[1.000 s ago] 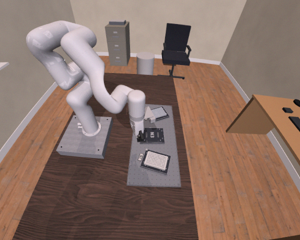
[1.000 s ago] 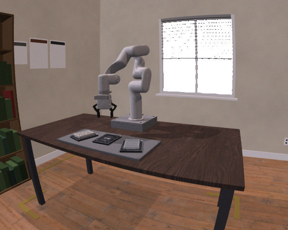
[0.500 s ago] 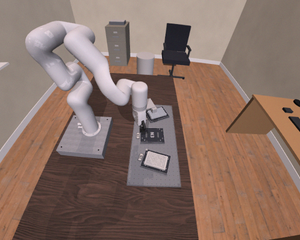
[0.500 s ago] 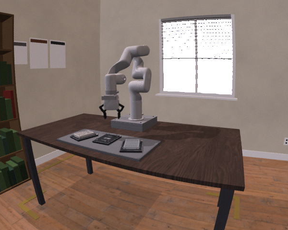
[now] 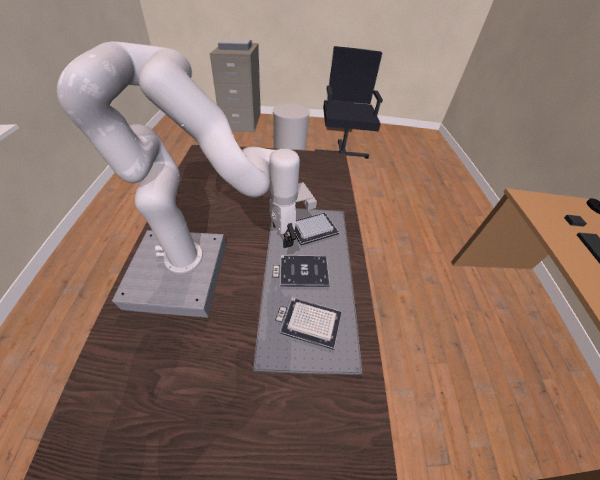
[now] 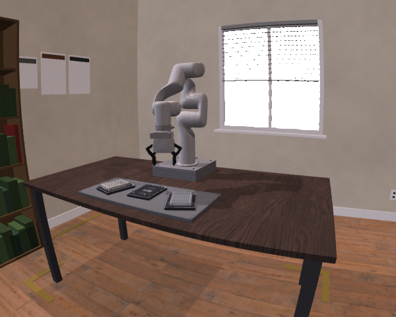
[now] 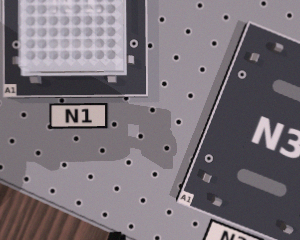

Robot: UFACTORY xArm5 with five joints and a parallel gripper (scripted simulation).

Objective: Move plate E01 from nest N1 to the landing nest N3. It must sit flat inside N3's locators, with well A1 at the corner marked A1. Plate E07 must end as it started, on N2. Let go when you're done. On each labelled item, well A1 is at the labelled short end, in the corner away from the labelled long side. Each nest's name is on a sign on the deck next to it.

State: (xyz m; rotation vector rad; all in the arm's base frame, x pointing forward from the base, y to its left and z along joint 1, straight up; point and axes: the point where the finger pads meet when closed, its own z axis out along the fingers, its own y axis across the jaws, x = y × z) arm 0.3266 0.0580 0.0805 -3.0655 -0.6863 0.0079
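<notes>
The nest N1 is 11 cm ahead of my hand, 15 cm to the left of it and 13 cm below it. Round my hand: nest frame (8 cm ahead, 5 cm to the right, 13 cm below).
</notes>
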